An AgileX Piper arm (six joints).
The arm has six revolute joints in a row. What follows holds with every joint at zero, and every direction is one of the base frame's.
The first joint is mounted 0.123 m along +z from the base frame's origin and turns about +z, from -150 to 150 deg.
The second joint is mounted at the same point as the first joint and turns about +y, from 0 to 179.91 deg.
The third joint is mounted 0.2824 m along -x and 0.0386 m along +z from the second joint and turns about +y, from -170 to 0 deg.
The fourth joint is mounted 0.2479 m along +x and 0.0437 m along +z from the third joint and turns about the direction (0.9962, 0, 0.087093), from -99.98 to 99.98 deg.
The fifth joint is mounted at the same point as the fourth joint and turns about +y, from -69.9 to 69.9 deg.
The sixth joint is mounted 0.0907 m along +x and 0.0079 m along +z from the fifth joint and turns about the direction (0.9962, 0, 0.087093), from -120 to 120 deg.
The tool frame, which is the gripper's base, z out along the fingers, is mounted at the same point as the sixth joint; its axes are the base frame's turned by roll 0, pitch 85 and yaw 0 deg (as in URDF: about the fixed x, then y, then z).
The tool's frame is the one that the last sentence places.
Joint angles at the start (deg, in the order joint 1, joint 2, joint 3, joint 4, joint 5, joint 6):
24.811 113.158 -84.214 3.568 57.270 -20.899
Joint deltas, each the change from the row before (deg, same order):
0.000 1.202 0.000 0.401 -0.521 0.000
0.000 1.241 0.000 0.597 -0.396 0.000
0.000 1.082 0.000 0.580 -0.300 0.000
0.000 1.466 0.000 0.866 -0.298 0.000
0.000 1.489 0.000 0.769 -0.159 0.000
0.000 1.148 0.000 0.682 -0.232 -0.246
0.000 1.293 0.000 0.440 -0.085 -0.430
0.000 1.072 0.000 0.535 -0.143 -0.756
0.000 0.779 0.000 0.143 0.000 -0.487
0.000 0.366 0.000 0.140 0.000 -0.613
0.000 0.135 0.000 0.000 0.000 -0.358
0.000 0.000 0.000 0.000 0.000 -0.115
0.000 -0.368 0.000 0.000 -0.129 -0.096
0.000 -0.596 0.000 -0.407 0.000 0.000
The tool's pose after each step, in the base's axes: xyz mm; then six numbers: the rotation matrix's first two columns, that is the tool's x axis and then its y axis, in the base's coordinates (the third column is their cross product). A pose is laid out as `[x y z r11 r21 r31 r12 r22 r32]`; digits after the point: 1 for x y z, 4 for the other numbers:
[361.6 173.0 187.7 -0.7141 -0.6831 -0.1530 -0.6922 0.7217 0.0087]
[363.1 174.5 179.1 -0.7201 -0.6792 -0.1420 -0.6883 0.7251 0.0221]
[364.1 175.8 171.6 -0.7256 -0.6753 -0.1319 -0.6842 0.7284 0.0348]
[365.1 177.5 161.4 -0.7337 -0.6694 -0.1166 -0.6776 0.7334 0.0536]
[365.8 178.9 150.9 -0.7411 -0.6642 -0.0980 -0.6709 0.7381 0.0716]
[366.3 180.0 142.9 -0.7443 -0.6623 -0.0859 -0.6678 0.7394 0.0854]
[366.5 180.8 133.7 -0.7438 -0.6649 -0.0684 -0.6682 0.7376 0.0972]
[366.6 181.5 126.2 -0.7397 -0.6705 -0.0565 -0.6722 0.7324 0.1084]
[366.5 181.7 120.6 -0.7356 -0.6759 -0.0451 -0.6760 0.7281 0.1141]
[366.4 181.9 118.0 -0.7296 -0.6827 -0.0409 -0.6820 0.7218 0.1175]
[366.4 181.9 117.1 -0.7254 -0.6872 -0.0394 -0.6863 0.7177 0.1180]
[366.4 181.9 117.1 -0.7240 -0.6887 -0.0396 -0.6878 0.7163 0.1180]
[366.6 182.0 119.7 -0.7227 -0.6895 -0.0479 -0.6897 0.7149 0.1149]
[366.8 181.5 123.9 -0.7193 -0.6925 -0.0559 -0.6939 0.7122 0.1060]

